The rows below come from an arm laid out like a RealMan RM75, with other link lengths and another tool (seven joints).
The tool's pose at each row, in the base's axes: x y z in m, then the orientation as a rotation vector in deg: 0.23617 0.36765 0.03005 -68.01 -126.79 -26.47; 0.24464 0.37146 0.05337 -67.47 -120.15 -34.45; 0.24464 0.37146 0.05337 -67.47 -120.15 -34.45; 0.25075 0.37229 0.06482 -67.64 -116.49 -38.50; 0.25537 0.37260 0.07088 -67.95 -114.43 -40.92; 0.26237 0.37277 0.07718 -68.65 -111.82 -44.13; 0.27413 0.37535 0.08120 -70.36 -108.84 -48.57; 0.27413 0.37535 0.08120 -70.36 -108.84 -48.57; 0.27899 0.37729 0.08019 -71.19 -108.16 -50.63; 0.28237 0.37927 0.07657 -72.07 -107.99 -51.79
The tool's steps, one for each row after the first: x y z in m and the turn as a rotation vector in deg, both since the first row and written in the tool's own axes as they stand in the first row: 0.01355 0.00986 -0.01869 -4.27 7.13 0.75; 0.01355 0.00986 -0.01869 -4.27 7.13 0.75; 0.01868 0.01577 -0.02908 -6.74 10.65 1.48; 0.02071 0.01999 -0.03509 -8.36 12.52 1.97; 0.02177 0.02613 -0.04215 -10.70 14.69 2.72; 0.02084 0.03752 -0.04769 -14.37 16.73 3.86; 0.02084 0.03752 -0.04769 -14.37 16.73 3.86; 0.01932 0.04262 -0.04744 -16.17 17.05 4.08; 0.01681 0.04642 -0.04467 -17.36 16.84 4.33
